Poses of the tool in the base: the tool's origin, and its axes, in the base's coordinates. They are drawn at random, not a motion.
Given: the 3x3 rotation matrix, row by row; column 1 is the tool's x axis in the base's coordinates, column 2 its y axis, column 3 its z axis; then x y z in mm. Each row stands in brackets.
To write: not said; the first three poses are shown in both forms.
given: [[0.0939 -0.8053 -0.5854], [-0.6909 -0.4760 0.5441], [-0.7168 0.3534 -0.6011]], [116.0 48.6 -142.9]
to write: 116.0 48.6 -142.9 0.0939 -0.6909 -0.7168 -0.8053 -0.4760 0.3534
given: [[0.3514 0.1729 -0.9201], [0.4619 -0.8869 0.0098], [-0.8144 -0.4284 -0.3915]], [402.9 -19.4 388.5]
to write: 402.9 -19.4 388.5 0.3514 0.4619 -0.8144 0.1729 -0.8869 -0.4284
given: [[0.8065 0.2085 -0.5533], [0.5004 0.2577 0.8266], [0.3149 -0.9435 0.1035]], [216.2 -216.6 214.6]
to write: 216.2 -216.6 214.6 0.8065 0.5004 0.3149 0.2085 0.2577 -0.9435
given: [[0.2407 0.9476 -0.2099], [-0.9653 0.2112 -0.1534], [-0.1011 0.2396 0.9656]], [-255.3 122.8 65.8]
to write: -255.3 122.8 65.8 0.2407 -0.9653 -0.1011 0.9476 0.2112 0.2396
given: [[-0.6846 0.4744 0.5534], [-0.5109 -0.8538 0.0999], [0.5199 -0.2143 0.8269]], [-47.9 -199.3 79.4]
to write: -47.9 -199.3 79.4 -0.6846 -0.5109 0.5199 0.4744 -0.8538 -0.2143
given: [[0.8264 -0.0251 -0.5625], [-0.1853 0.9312 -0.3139], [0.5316 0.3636 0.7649]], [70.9 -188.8 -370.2]
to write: 70.9 -188.8 -370.2 0.8264 -0.1853 0.5316 -0.0251 0.9312 0.3636
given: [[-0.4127 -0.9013 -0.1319], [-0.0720 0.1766 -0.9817], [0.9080 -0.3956 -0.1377]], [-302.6 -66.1 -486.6]
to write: -302.6 -66.1 -486.6 -0.4127 -0.0720 0.9080 -0.9013 0.1766 -0.3956
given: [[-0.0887 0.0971 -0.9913], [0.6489 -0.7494 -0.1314], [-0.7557 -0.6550 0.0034]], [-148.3 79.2 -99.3]
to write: -148.3 79.2 -99.3 -0.0887 0.6489 -0.7557 0.0971 -0.7494 -0.6550
